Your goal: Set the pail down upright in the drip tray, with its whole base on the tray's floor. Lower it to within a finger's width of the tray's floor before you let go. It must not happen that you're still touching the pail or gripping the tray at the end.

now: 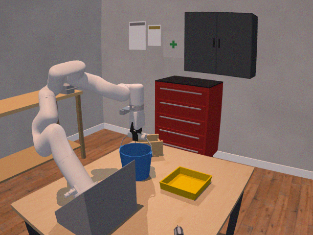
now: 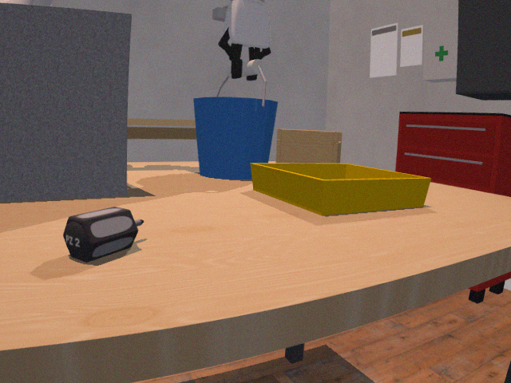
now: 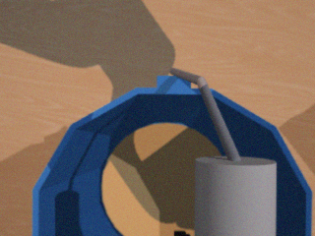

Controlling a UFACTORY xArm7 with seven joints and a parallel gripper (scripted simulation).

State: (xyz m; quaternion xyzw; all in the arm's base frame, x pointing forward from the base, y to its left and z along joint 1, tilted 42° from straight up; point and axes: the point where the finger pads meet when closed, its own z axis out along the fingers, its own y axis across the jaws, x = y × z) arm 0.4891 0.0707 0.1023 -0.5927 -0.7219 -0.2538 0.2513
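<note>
My hand is 3 cm above the pail wire handle and 1 cm past it. The rest, counted from my hand: yellow drip tray: 30 cm to the right, 22 cm below, 4 cm ahead; then wooden crate: 26 cm ahead, 18 cm below, 12 cm to the left; then blue pail: 9 cm below, 1 cm behind.
</note>
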